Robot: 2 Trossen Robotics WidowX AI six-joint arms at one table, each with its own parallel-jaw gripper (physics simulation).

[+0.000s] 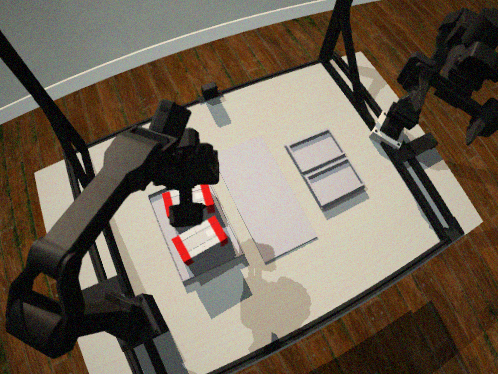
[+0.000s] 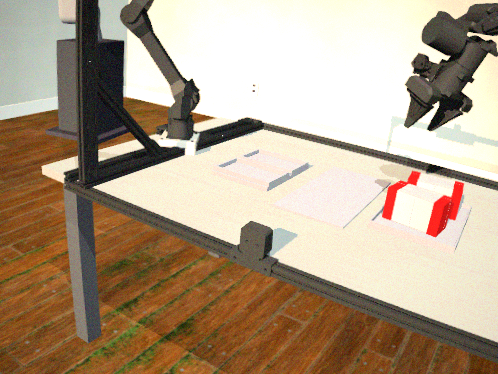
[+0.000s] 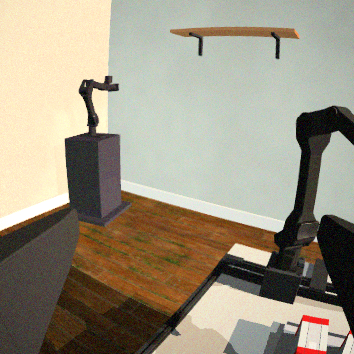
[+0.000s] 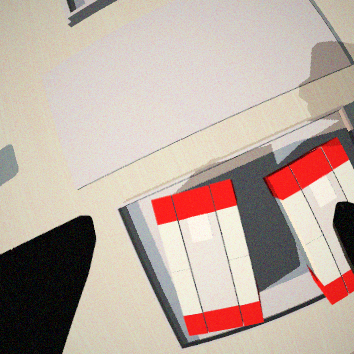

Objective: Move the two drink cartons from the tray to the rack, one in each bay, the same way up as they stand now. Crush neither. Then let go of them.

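Frame: origin at the left arm's base, x right, y ahead, z up, level; centimetres.
Seen in the pictures: left gripper, fingertip midpoint: (image 1: 443, 127) (image 3: 203, 225); right gripper, fingertip midpoint: (image 1: 203, 185) (image 2: 417, 128) (image 4: 218, 222); left arm's base at its link origin: (image 1: 391, 128) (image 2: 179, 136); right arm's base at its link origin: (image 1: 132, 322) (image 3: 286, 262).
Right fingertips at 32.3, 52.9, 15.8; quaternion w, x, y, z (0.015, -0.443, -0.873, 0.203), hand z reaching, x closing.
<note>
Pixels of each thing's top centre, then the offset from my right fingertips to it, as dx, dy, dz. "pt": a spot on its surface instead. Level surfaces: height alone.
- two-bay grey rack at its top centre: (image 2: 263, 163) (image 1: 326, 164) -19.9, -29.8, -17.3
- flat pale mat at its surface level: dz -18.9
- small black block at a spot on its surface: (image 2: 255, 239) (image 1: 206, 87) pt +23.8, -31.7, -15.5
Two white drink cartons with red ends lie side by side in the grey tray (image 1: 188, 274) (image 4: 149, 267) at the left of the table. The near carton (image 1: 199, 237) (image 4: 207, 256) (image 2: 411, 208) (image 3: 312, 333) shows in full. The far carton (image 1: 207, 197) (image 4: 316, 218) is partly hidden under my right gripper (image 1: 186, 213) (image 2: 423, 120) (image 4: 218, 222), which hangs open and empty above the tray. The two-bay grey rack (image 1: 323, 163) (image 2: 270, 182) stands empty at the right. My left gripper (image 3: 203, 225) is open, empty, and raised beside the table, facing the room.
A flat pale mat (image 1: 266, 193) (image 2: 333, 197) (image 4: 175, 88) lies between tray and rack. A small black block (image 1: 210, 90) (image 2: 255, 239) sits on the table's edge rail. Black frame posts (image 1: 338, 30) (image 2: 86, 93) rise at the corners.
</note>
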